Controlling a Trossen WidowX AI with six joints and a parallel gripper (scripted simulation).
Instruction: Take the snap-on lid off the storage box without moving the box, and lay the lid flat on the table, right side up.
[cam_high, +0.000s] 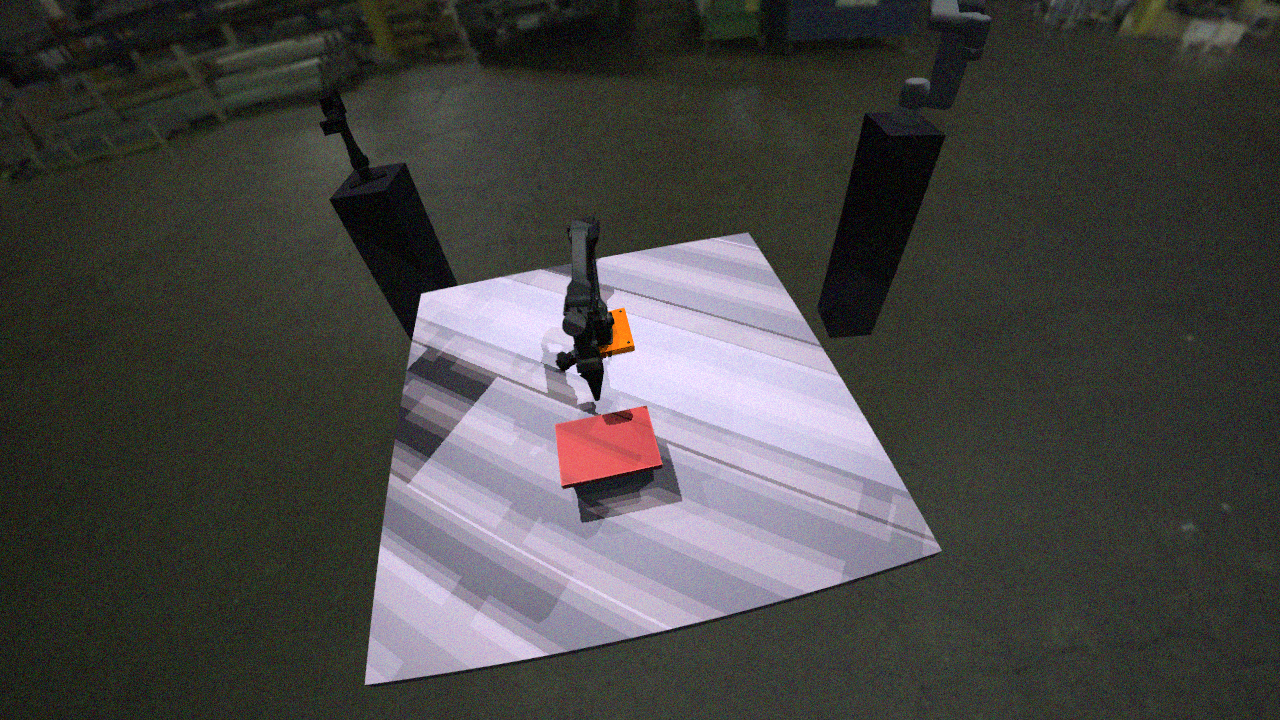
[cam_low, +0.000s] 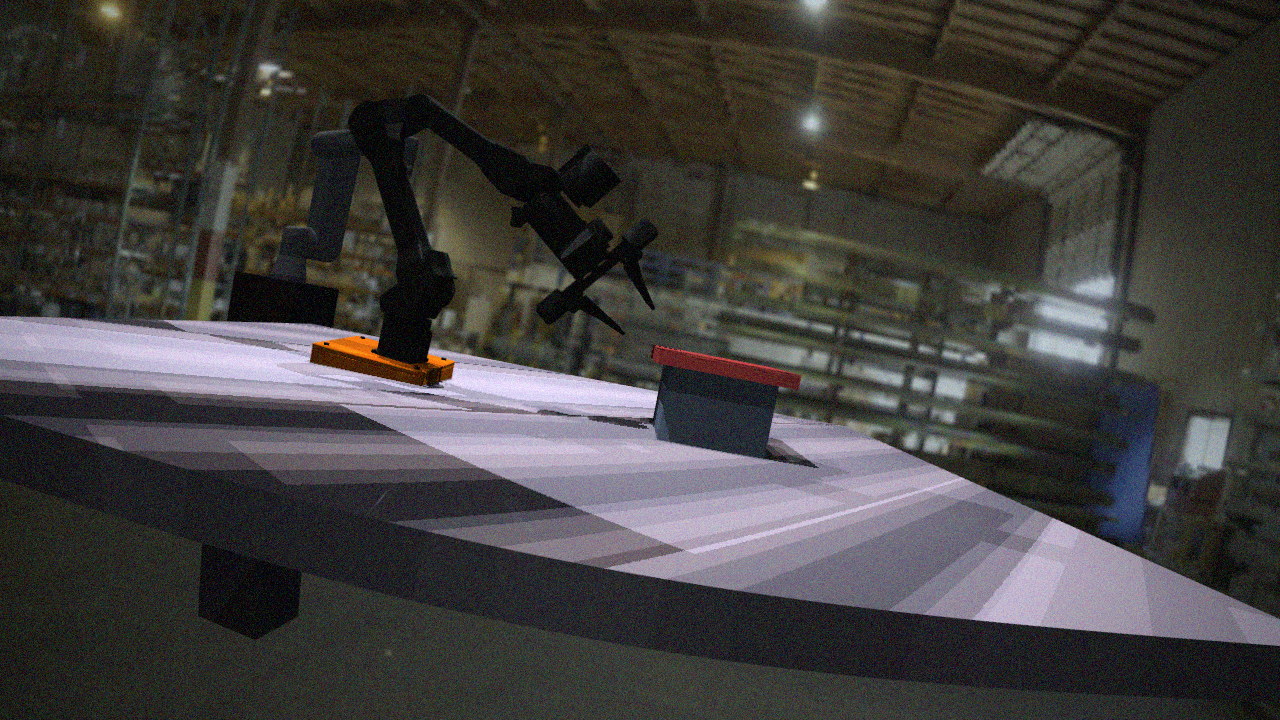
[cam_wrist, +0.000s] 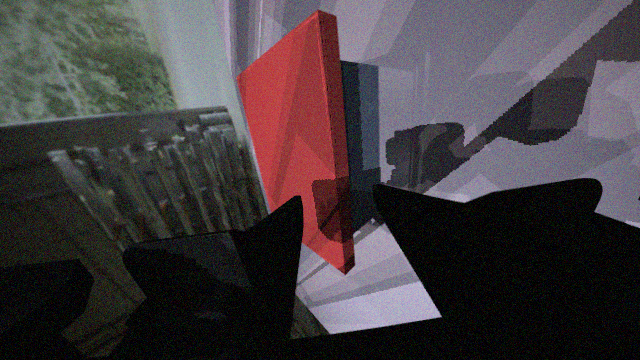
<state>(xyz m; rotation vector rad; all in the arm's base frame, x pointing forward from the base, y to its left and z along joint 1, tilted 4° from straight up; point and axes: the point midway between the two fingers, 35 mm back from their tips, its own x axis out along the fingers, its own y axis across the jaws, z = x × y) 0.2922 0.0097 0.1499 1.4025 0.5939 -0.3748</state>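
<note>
My gripper tip is now 11 cm short of the red lid, 3 cm above it and 2 cm to the right of it. Round my gripper tip: dark storage box 11 cm ahead, 8 cm below, 2 cm to the left.
</note>
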